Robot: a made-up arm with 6 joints.
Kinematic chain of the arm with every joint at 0, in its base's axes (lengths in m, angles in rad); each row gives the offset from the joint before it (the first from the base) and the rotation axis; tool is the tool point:
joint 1: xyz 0 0 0.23 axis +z
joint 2: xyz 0 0 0 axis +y
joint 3: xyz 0 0 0.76 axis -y
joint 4: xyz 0 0 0 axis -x
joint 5: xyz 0.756 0 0 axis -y
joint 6: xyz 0 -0.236 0 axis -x
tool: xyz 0 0 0
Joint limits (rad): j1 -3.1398..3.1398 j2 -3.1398..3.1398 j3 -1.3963..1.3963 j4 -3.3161..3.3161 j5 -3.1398..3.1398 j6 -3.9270..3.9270
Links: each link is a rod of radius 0.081 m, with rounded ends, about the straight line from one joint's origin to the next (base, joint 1, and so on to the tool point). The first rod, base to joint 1, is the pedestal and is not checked.
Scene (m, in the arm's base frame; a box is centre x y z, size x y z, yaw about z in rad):
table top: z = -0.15
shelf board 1: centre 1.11 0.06 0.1 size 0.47 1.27 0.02 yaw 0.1
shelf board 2: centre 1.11 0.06 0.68 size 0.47 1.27 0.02 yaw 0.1
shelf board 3: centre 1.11 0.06 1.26 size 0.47 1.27 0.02 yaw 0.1
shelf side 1: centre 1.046 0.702 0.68 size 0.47 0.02 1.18 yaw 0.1
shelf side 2: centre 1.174 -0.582 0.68 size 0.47 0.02 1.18 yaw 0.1
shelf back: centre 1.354 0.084 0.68 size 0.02 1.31 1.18 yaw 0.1
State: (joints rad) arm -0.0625 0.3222 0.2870 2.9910 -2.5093 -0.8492
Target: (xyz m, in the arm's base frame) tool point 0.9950 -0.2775 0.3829
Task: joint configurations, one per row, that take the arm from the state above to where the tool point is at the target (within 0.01 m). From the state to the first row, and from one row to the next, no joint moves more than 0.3 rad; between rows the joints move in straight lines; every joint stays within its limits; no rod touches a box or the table.
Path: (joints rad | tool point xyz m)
1: -0.1124 0.0669 0.0389 3.0686 -2.5093 -0.8492 | 0.8283 0.1434 0.9843
2: -0.1623 -0.1884 -0.2092 3.1462 -2.5093 -0.8492 | 0.6435 0.1338 0.9597
3: -0.4583 0.0476 -0.3782 3.2023 -2.5093 -0.8492 | 0.7488 -0.1067 0.6638
4: -0.7542 0.2835 -0.5472 3.2585 -2.5093 -0.8492 | 0.6722 -0.3099 0.3829
5: -0.6283 0.4355 -0.3282 3.1848 -2.5093 -0.8492 | 0.8340 -0.3145 0.3888
6: -0.5024 0.5875 -0.1093 3.1110 -2.5093 -0.8492 | 0.9950 -0.2775 0.3829

